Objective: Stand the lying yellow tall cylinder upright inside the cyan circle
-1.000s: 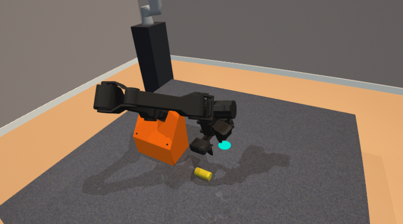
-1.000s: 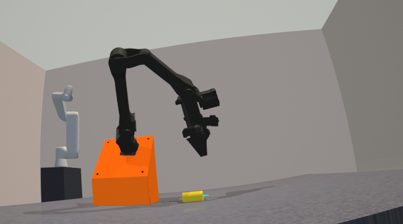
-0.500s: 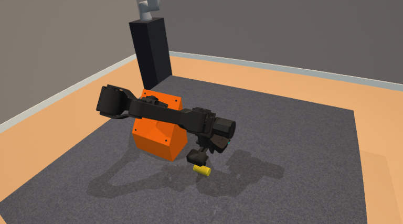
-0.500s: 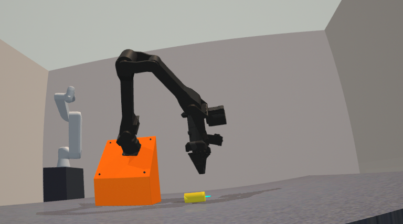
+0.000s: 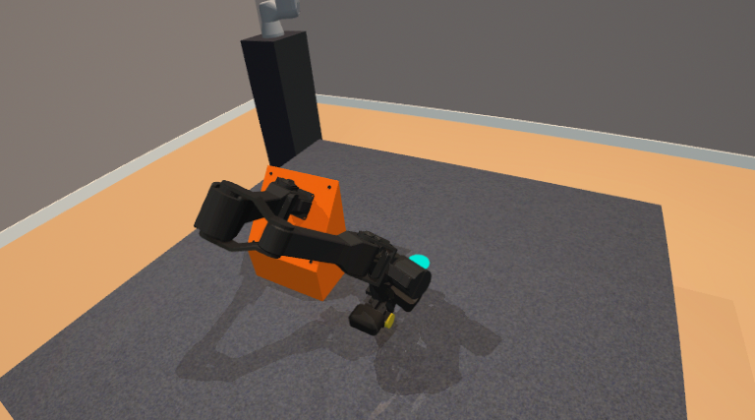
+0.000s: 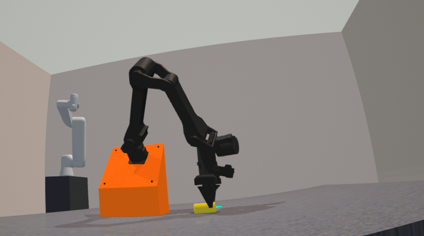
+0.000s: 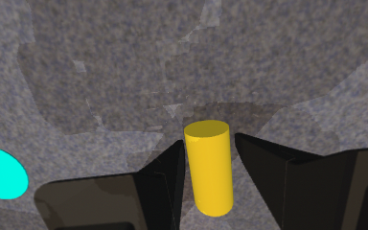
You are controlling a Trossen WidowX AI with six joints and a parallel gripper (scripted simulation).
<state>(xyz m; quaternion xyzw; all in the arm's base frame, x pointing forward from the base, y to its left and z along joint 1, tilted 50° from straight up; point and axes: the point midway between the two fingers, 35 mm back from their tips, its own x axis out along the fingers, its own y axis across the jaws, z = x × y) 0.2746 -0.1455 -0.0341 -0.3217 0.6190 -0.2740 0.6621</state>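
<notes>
The cyan circle lies 200 mm to the left of my gripper tip, 20 mm below it and 20 mm behind it. From my gripper tip the other things lie so: yellow tall cylinder 20 mm behind.
</notes>
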